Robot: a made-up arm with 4 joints.
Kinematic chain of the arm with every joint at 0, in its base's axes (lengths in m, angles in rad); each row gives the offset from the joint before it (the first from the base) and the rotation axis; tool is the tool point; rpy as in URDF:
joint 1: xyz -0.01 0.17 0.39 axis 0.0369 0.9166 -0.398
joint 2: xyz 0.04 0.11 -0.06 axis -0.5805 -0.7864 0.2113
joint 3: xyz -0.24 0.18 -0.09 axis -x
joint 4: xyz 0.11 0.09 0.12 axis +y
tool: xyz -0.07 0.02 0 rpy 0.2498 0.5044 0.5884
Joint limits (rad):
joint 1: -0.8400..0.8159
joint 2: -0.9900..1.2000
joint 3: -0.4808..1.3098
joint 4: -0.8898..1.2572
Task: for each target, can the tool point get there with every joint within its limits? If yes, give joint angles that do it. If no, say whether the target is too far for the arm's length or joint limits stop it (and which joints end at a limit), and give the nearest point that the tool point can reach.
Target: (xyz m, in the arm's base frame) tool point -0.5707 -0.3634 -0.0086
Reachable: no: too far | nearest point -0.1710 0.3459 -0.0079 | short by 0.814 m
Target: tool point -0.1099 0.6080 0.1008
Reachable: yes | joints -0.3844 0.3396 0.8869 0.9300
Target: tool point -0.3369 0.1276 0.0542
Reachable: no: joint limits stop it (at a limit: joint 1, joint 2, joint 3) | nearest point -0.1738 0.3475 -0.0089 | short by 0.281 m
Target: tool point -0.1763 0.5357 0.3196
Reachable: yes | joints 0.0429 0.3812 -0.1693 0.8439
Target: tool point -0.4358 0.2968 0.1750
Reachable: no: joint limits stop it (at a limit: joint 2, joint 3) | nearest point -0.2189 0.4324 0.1946 | short by 0.257 m
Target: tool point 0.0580 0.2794 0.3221
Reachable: no: joint limits stop it (at a limit: joint 1, joint 2, joint 3, joint 4) | nearest point 0.2364 0.3021 0.4630 | short by 0.229 m
